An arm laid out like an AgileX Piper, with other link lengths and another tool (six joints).
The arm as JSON. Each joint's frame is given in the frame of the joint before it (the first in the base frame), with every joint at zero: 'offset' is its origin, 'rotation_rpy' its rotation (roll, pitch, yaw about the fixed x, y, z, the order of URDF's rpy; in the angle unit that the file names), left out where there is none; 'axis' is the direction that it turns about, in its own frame. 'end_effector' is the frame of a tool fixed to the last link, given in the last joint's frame.
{
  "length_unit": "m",
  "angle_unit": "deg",
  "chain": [
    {
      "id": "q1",
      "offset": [
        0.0,
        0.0,
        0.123
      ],
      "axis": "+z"
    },
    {
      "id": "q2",
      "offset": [
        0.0,
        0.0,
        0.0
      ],
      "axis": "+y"
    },
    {
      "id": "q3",
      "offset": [
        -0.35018,
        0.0,
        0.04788
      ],
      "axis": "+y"
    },
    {
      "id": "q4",
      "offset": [
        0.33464,
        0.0,
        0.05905
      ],
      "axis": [
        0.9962,
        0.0,
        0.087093
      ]
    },
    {
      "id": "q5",
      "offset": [
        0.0,
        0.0,
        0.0
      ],
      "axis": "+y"
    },
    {
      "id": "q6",
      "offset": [
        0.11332,
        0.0,
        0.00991
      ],
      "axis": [
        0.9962,
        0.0,
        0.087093
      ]
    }
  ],
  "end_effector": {
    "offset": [
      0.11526,
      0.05,
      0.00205
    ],
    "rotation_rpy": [
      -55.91,
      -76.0,
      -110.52
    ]
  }
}
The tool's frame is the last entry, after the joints.
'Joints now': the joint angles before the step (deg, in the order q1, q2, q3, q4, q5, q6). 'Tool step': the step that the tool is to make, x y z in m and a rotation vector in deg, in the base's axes. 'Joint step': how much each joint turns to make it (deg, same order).
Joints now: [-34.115, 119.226, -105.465, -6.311, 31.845, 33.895]
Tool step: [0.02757, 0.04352, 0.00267, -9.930, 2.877, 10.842]
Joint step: [4.087, 0.000, 0.133, -2.697, -3.632, -9.423]
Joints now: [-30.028, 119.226, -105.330, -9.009, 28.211, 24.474]
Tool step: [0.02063, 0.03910, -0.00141, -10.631, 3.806, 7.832]
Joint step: [4.590, -0.001, 0.287, -9.653, -2.154, -2.129]
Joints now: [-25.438, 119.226, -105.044, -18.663, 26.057, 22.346]
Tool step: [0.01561, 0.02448, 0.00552, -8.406, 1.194, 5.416]
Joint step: [3.005, 0.056, 0.000, -8.289, -2.605, -0.175]
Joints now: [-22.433, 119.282, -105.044, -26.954, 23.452, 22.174]
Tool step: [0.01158, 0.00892, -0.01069, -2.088, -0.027, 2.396]
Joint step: [0.887, 1.363, 0.001, -2.160, -2.458, 0.002]
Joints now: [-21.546, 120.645, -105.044, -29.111, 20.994, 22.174]
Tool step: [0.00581, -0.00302, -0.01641, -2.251, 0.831, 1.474]
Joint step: [-0.055, 1.618, 0.067, -2.655, -2.018, 0.000]
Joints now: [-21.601, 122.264, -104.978, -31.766, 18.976, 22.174]
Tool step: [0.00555, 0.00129, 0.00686, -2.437, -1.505, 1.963]
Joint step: [0.000, 0.055, 0.055, -2.093, -2.863, 0.000]
